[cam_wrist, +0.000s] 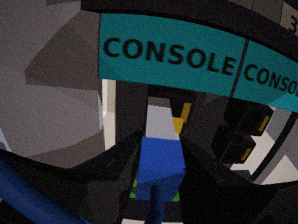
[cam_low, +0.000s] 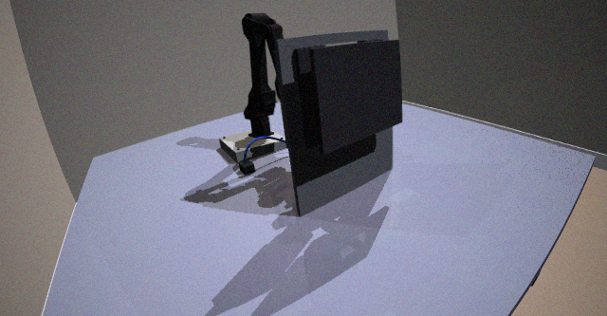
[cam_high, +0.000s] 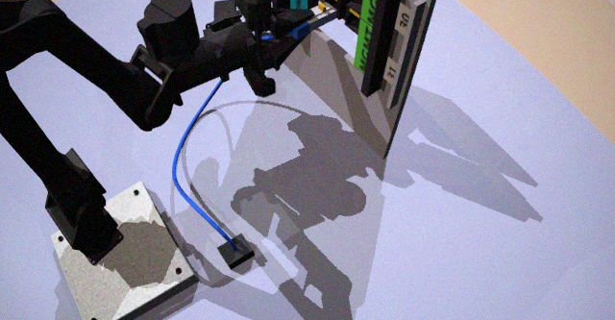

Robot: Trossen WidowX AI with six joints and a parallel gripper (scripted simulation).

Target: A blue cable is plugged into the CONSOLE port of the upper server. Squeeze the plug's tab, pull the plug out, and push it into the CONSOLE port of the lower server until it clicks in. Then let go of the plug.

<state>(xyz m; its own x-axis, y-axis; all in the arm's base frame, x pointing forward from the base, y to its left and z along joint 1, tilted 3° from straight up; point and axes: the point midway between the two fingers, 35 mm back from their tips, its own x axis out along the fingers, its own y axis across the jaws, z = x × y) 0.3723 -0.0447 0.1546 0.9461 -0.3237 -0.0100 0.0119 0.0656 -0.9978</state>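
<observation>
Right now my gripper tip is right at the blue plug. Also, from my gripper tip: black anchor block: 270 mm behind, 170 mm below, 110 mm to the right.
</observation>
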